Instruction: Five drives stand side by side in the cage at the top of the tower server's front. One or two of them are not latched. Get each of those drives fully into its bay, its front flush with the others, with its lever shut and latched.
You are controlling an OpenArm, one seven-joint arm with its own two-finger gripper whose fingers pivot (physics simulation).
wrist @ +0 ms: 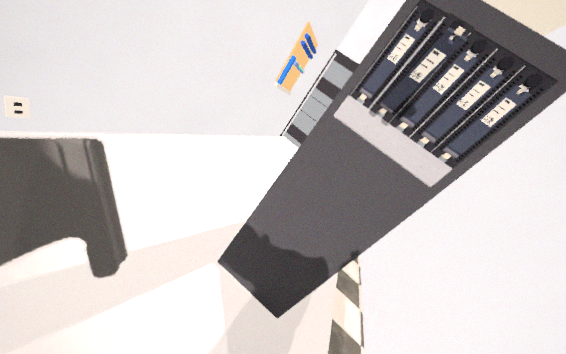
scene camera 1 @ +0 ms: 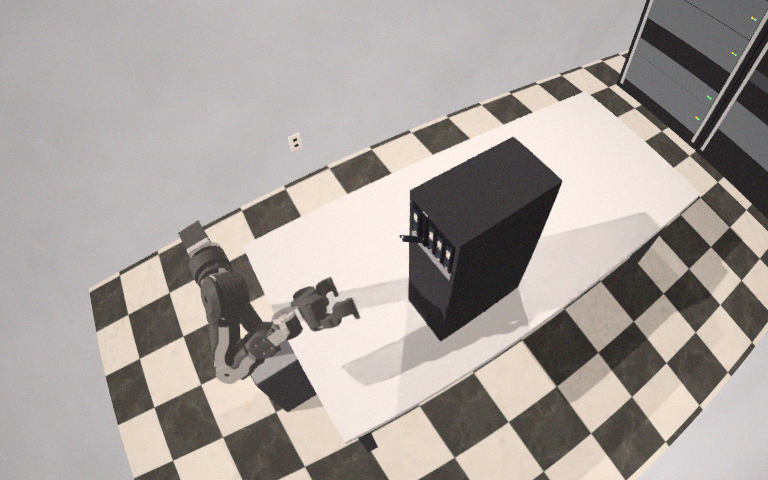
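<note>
The black tower server (scene camera 1: 489,226) (wrist: 300,200) stands upright on the white table. Its top front cage holds five drives side by side, with pale labels. In the scene view, a dark lever (scene camera 1: 410,238) sticks out from the left part of the cage, near the second drive. In the wrist view, the second drive from the left (wrist: 427,65) has its upper end looking different from the others; how far it stands out is hard to tell. The other four levers look shut. My gripper (scene camera 1: 344,300) is open and empty, in front of the server and lower than the cage. One finger shows at the wrist view's left.
The white table (scene camera 1: 351,226) carries the server. A pale strip (wrist: 392,141) runs below the cage. Rack cabinets (scene camera 1: 673,50) stand at the back right. An orange tool board (wrist: 295,60) and a wall socket (scene camera 1: 295,141) (wrist: 17,107) are on the walls.
</note>
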